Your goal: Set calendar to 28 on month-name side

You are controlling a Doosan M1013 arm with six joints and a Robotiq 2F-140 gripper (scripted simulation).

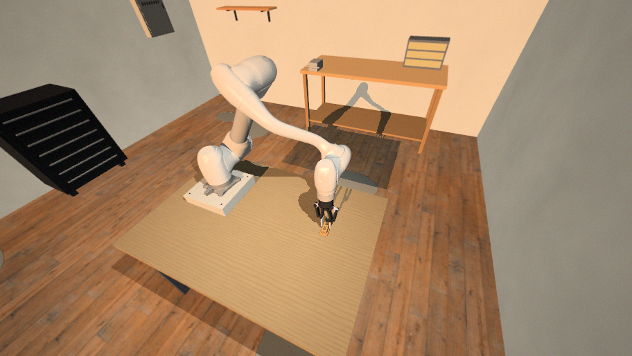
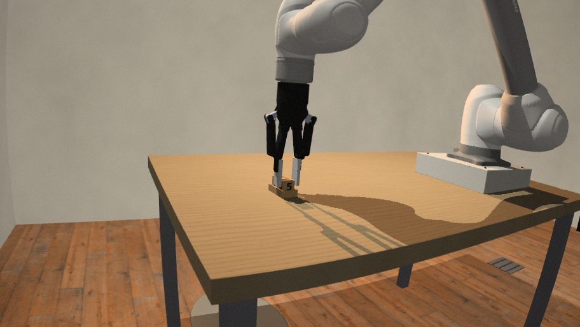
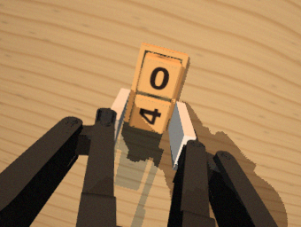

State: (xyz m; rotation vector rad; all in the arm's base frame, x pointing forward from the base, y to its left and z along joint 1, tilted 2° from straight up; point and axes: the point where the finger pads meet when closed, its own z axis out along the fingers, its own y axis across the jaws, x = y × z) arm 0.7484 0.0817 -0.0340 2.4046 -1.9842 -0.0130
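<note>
The wooden calendar tray is 5 cm below my hand and 2 cm to the right of it.
</note>
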